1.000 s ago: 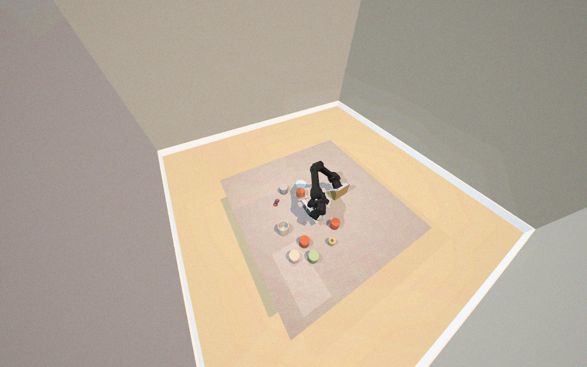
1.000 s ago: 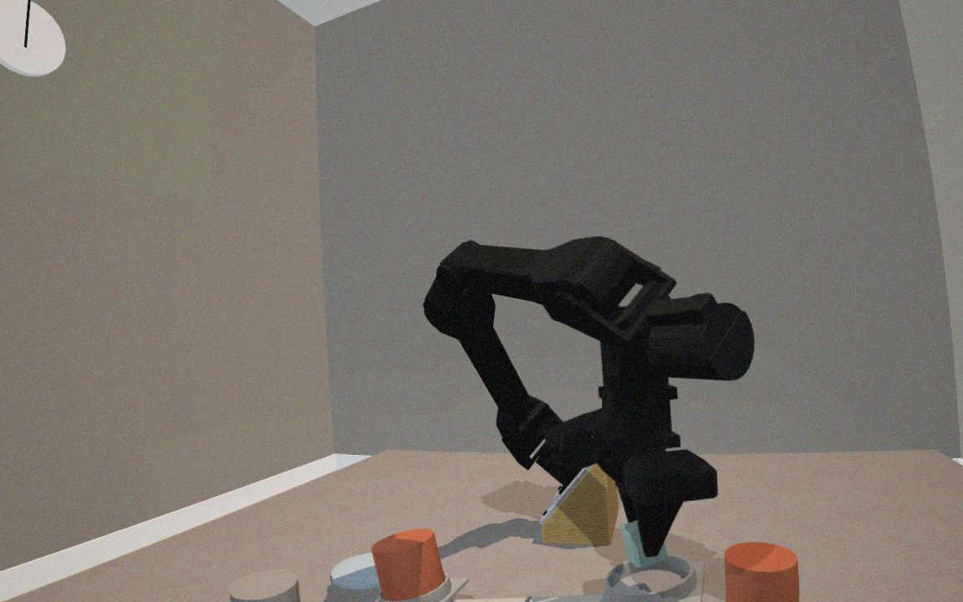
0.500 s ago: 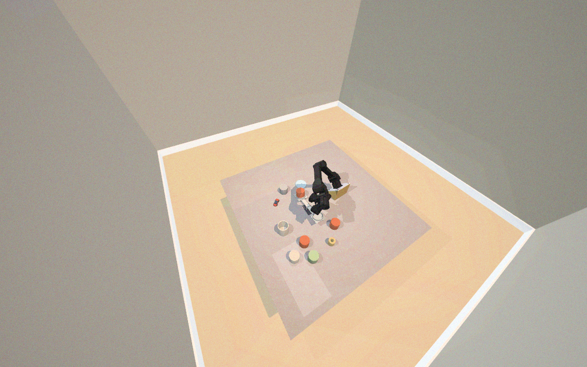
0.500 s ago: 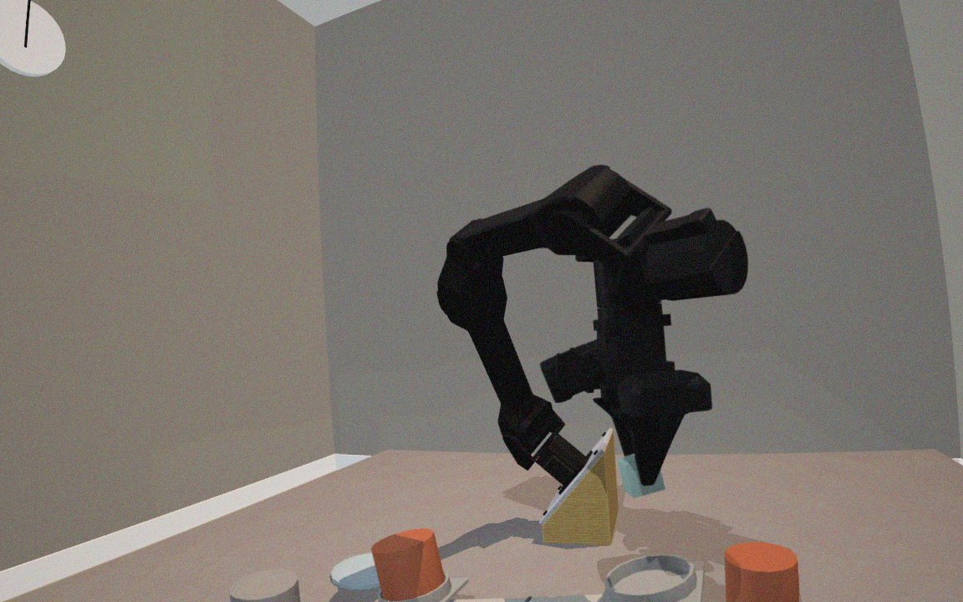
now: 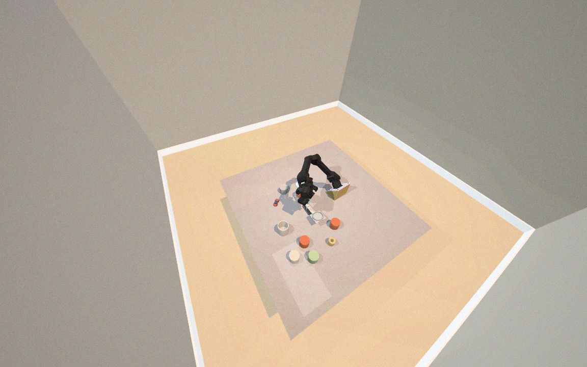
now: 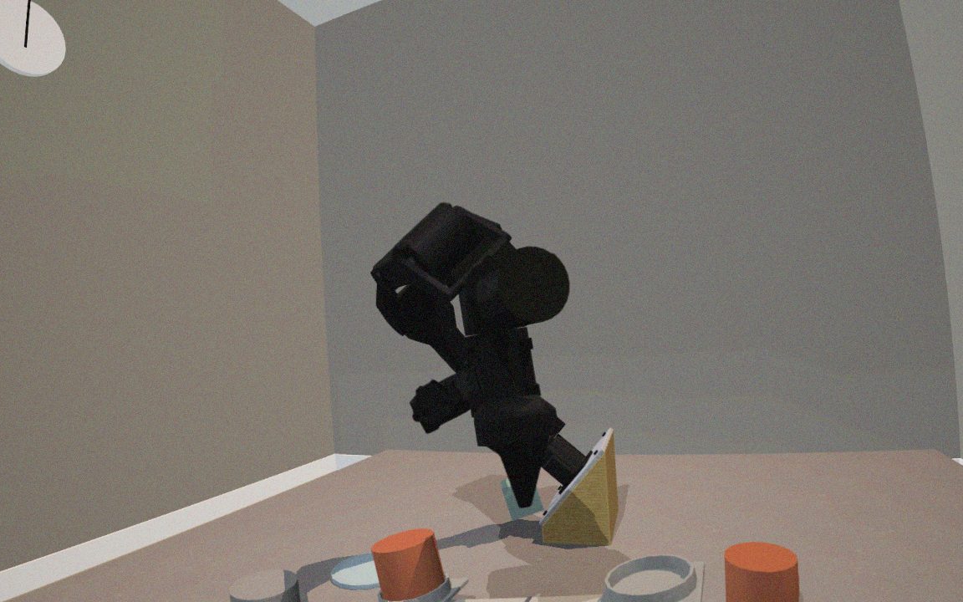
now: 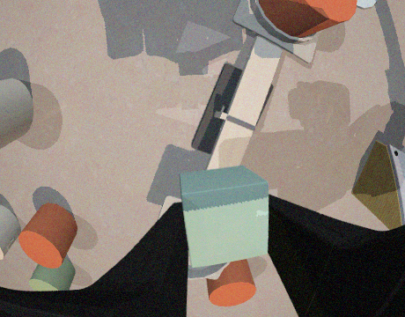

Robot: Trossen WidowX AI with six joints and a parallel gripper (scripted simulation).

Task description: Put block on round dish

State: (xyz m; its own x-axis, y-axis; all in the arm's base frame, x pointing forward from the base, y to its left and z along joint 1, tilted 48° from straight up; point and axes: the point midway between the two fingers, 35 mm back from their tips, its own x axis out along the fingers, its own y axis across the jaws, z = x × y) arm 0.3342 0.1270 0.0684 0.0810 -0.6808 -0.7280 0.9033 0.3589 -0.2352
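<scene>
My gripper tip is 280 mm to the left of the round light-blue dish, 160 mm above it and 120 mm past it. From my gripper tip the other things lie so: balance (140 mm below, 30 mm behind, 20 mm to the right); then toy car (200 mm to the right, 170 mm ahead, 150 mm below); then grey cylinder (280 mm to the right, 120 mm below, 70 mm ahead).
</scene>
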